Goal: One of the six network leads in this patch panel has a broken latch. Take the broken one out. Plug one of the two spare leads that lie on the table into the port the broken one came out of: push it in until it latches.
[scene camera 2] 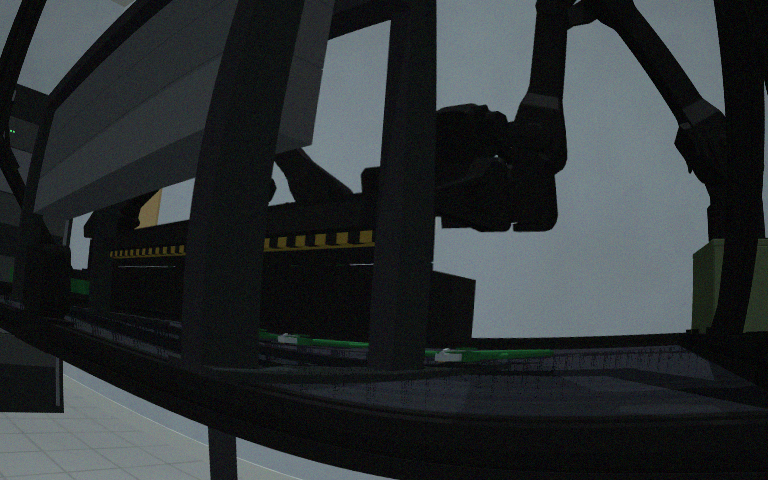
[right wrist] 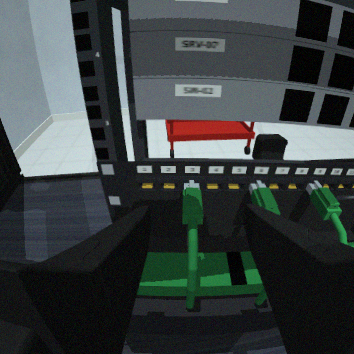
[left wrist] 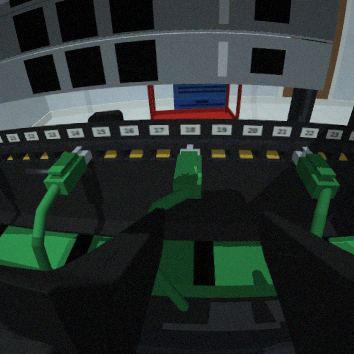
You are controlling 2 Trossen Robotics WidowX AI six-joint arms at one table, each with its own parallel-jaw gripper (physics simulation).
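Frame: origin at the left arm's base, x ahead, y left, z up, level; centimetres.
Seen in the pictures: left gripper, fingertip midpoint: [left wrist: 212, 218]; right gripper, fingertip midpoint: [right wrist: 197, 213].
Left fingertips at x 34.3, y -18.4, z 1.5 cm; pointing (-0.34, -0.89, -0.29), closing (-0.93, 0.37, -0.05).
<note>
Offsets run from my left fingertips to a thing's top centre. "spot": to the spot under its first point.
The black patch panel [scene camera 2: 328, 217] [left wrist: 144, 131] [right wrist: 125, 181] holds green leads. In the left wrist view leads sit near label 14 @(spot: dx +6.5, dy -4.8, dz +1.2 cm) [left wrist: 67, 171], at 18 @(spot: dx +0.6, dy -1.7, dz +1.4 cm) [left wrist: 187, 175] and near 22 @(spot: dx -5.9, dy +0.5, dz +1.2 cm) [left wrist: 317, 175]. The 14 and 22 plugs show a raised block; I cannot make one out on 18. In the right wrist view leads sit at 3 @(spot: dx +25.3, dy -11.9, dz +1.6 cm) [right wrist: 192, 205], near 6 @(spot: dx +20.4, dy -10.4, dz +1.6 cm) [right wrist: 265, 200] and near 9 @(spot: dx +15.5, dy -8.5, dz +1.2 cm) [right wrist: 325, 202]. Two spare leads @(spot: dx +12.5, dy +20.7, dz -7.4 cm) [scene camera 2: 339, 343] @(spot: dx +33.3, dy +4.1, dz -7.4 cm) [scene camera 2: 492, 355] lie on the table. My left gripper [left wrist: 212, 218] is open below the port 18 plug. My right gripper [right wrist: 197, 213] is open around the port 3 lead.
Grey rack units @(dx +4.2, dy -18.6, dz +16.3 cm) [left wrist: 200, 55] [right wrist: 155, 100] hang above the panel. Dark rack posts [scene camera 2: 229, 186] [scene camera 2: 404, 186] stand in front in the scene view. Green blocks [left wrist: 237, 262] [right wrist: 165, 270] lie below the leads. A red cart [left wrist: 192, 114] [right wrist: 210, 131] stands behind.
</note>
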